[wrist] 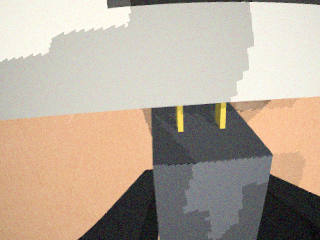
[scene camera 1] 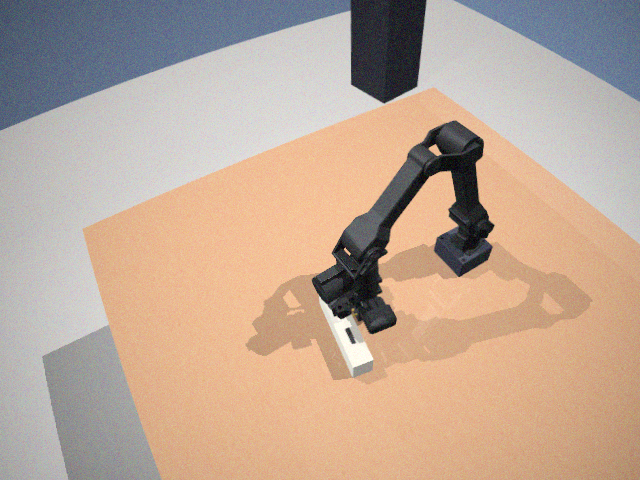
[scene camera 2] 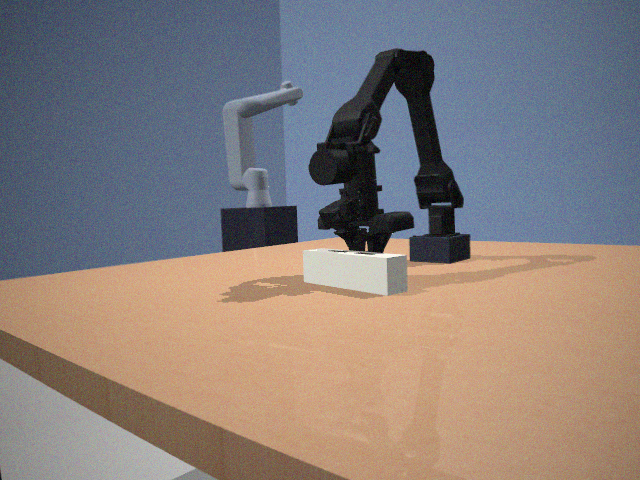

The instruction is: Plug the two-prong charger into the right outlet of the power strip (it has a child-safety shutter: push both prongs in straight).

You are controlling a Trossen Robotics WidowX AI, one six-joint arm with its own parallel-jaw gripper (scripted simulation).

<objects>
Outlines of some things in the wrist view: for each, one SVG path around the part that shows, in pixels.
The gripper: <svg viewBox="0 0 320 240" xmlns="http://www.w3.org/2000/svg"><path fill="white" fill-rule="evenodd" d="M269 175L267 195L265 195L263 215L261 215L259 235L257 235L256 240L320 240L320 196L316 195L316 193L313 195L312 192L305 191L305 189L288 183L288 181L280 179L280 177ZM153 169L145 169L137 177L135 183L129 185L124 195L108 209L108 212L77 240L159 240Z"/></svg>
A two-prong charger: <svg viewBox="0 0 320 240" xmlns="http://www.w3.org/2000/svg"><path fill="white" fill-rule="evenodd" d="M231 103L152 108L153 180L155 180L157 223L159 223L160 240L257 239L261 215L263 215L265 195L267 195L269 175L271 175L273 153L259 139L257 133L249 127L247 121L232 108Z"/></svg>
</objects>
